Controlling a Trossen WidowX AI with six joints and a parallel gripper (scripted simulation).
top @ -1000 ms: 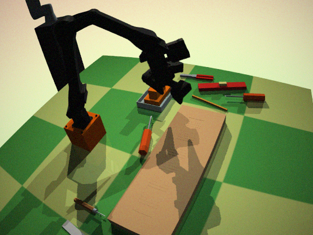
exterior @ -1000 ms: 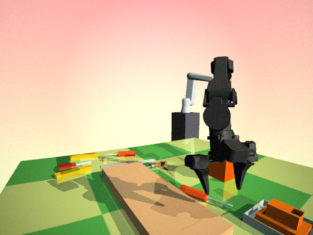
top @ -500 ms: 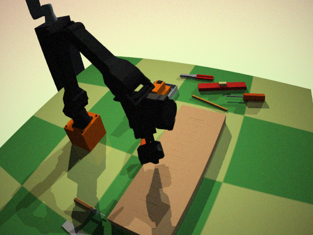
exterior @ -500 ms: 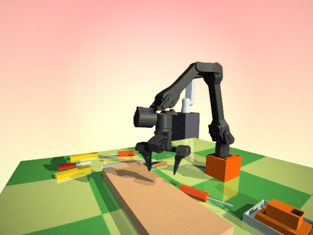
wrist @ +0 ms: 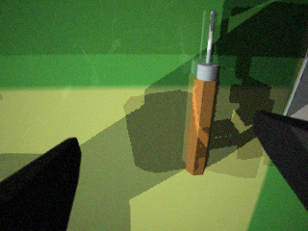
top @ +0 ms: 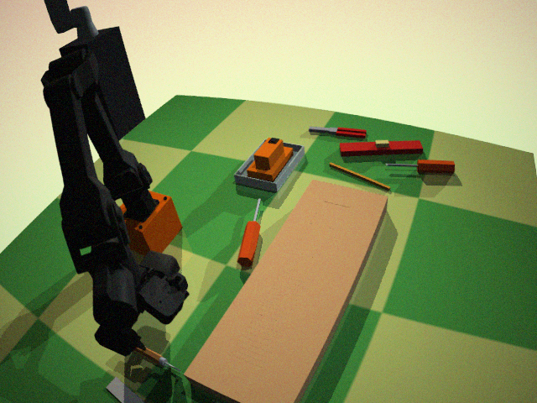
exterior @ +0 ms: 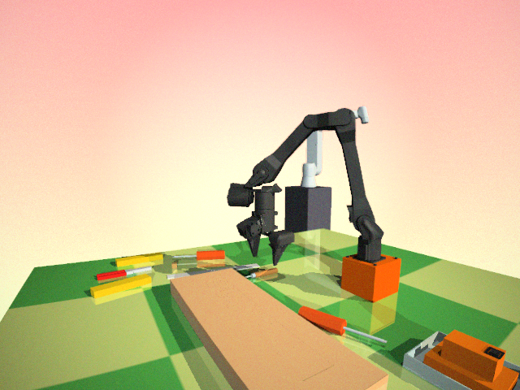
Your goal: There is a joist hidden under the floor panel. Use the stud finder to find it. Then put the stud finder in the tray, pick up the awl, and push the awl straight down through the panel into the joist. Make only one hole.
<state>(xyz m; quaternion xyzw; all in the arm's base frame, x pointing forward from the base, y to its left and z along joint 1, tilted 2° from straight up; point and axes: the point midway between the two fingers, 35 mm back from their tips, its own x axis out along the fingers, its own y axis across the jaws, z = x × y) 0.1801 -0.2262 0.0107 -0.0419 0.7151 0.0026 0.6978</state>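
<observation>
Right now the awl is 50 mm below my gripper tip and 40 mm to the right of it. The rest, counted from my gripper tip: orange stud finder (550 mm to the left, 10 mm below, 10 mm behind); then grey card (150 mm to the right, 90 mm ahead, 60 mm below); then grey tray (540 mm to the left, 50 mm below, 20 mm behind).
</observation>
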